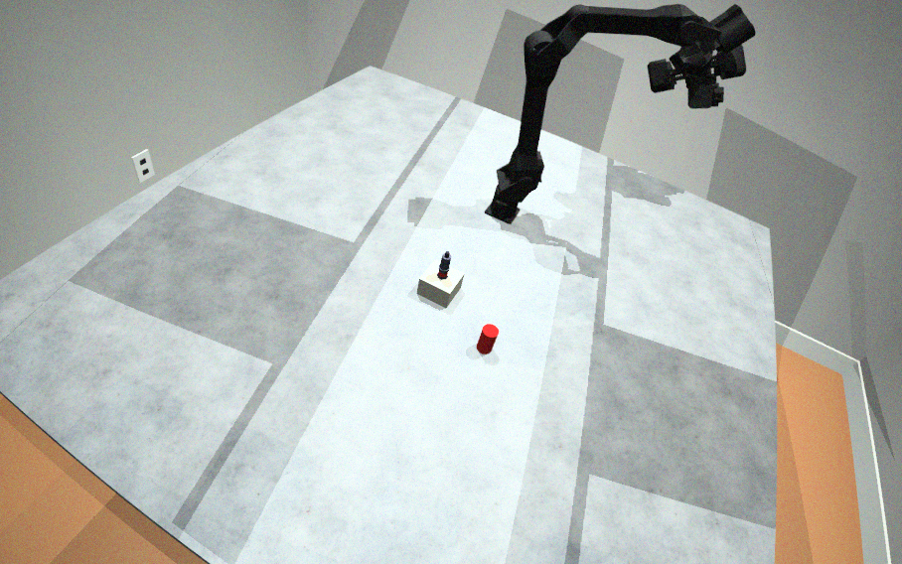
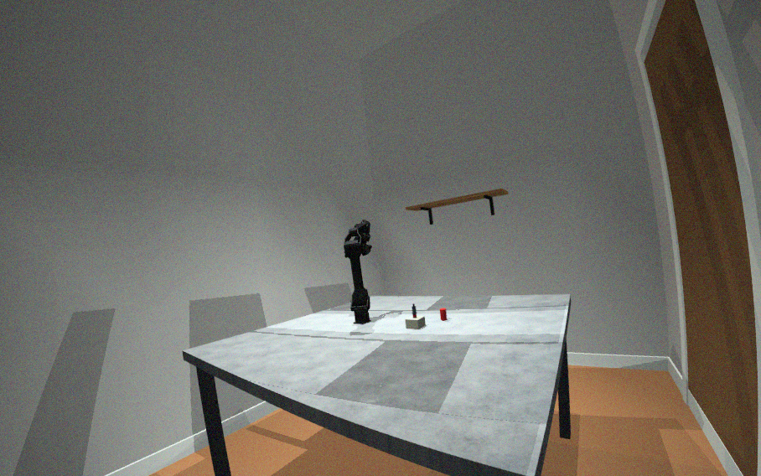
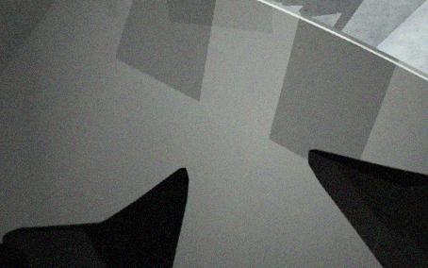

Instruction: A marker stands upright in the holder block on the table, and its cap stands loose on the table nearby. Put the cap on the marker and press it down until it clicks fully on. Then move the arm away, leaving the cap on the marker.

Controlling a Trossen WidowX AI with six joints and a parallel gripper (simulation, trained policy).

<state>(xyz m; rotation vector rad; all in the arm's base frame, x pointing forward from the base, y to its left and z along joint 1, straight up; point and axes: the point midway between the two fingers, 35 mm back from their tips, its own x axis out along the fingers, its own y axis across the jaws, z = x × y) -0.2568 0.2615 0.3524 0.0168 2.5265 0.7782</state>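
The red cap lies 660 mm ahead of my gripper tip, 150 mm to the right of it and 310 mm below it. Also, from my gripper tip: cream holder block: 580 mm ahead, 270 mm to the right, 320 mm below; dark marker: 580 mm ahead, 270 mm to the right, 260 mm below.
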